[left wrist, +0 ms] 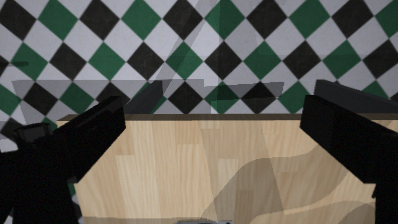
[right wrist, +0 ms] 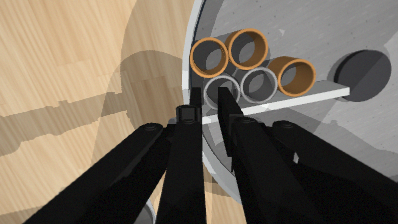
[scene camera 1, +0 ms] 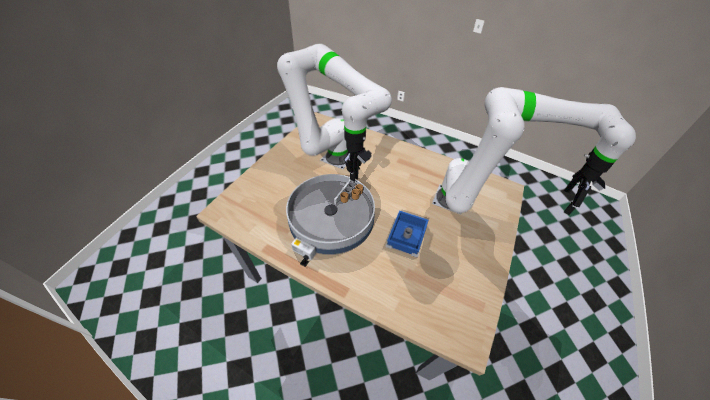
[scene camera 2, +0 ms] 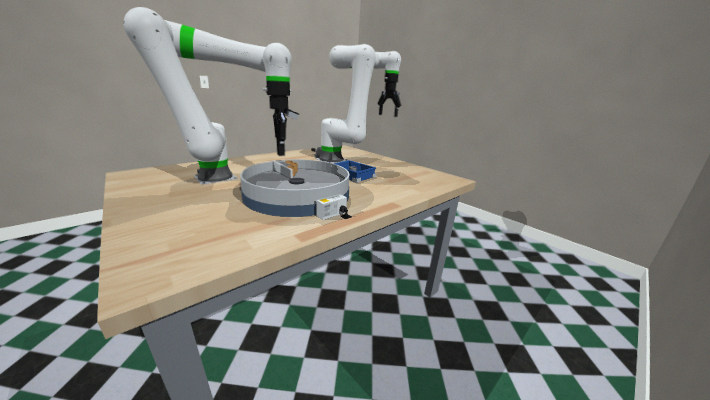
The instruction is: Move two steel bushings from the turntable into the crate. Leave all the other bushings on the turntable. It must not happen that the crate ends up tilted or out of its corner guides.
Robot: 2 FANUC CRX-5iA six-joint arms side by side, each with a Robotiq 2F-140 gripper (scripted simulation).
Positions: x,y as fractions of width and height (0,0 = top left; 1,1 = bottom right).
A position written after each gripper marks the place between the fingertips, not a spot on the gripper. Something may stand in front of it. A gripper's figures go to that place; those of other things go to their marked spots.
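A copper bushing (right wrist: 0.77,0.34) sits 0.24 m from the lens, while a steel bushing (right wrist: 0.67,0.40) is 0.23 m from the lens. The right gripper (right wrist: 0.53,0.46) is 0.17 m from the lens.
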